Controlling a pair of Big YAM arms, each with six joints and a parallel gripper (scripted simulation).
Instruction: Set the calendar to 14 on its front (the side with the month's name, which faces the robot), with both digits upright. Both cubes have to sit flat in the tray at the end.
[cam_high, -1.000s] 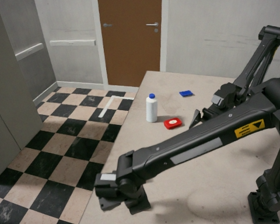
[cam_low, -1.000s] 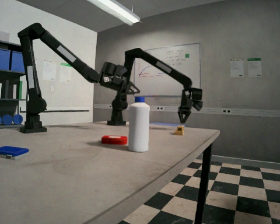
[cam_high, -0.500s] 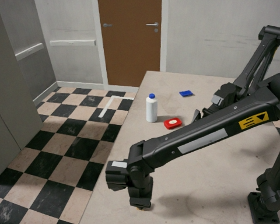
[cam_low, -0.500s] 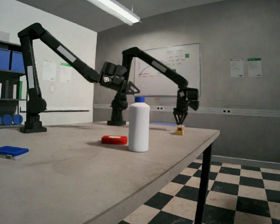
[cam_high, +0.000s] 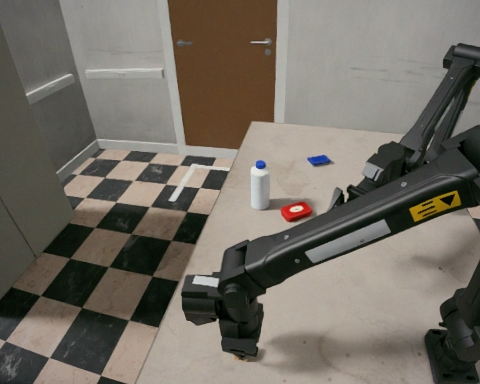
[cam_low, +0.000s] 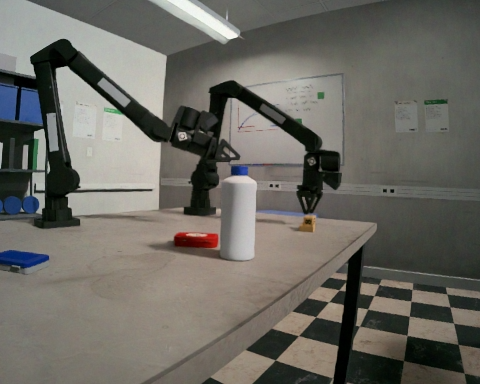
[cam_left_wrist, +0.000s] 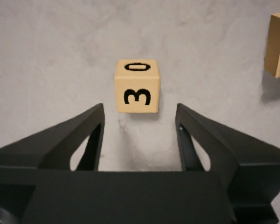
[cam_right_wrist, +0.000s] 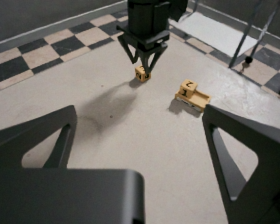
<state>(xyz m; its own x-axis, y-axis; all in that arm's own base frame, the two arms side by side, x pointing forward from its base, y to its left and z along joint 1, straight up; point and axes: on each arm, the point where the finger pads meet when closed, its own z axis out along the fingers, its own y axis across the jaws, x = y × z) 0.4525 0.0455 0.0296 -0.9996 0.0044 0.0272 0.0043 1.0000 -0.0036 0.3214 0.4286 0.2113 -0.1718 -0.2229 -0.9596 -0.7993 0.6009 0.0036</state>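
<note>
Right now the wooden calendar tray is 60 mm ahead of my left hand, 130 mm to the right of it and 30 mm below it. Also, from my left hand: bottle: 110 mm ahead, 520 mm to the right, 40 mm above; then blue flat box: 60 mm behind, 870 mm to the right, 30 mm below; then red flat box: 10 mm behind, 520 mm to the right, 30 mm below.
</note>
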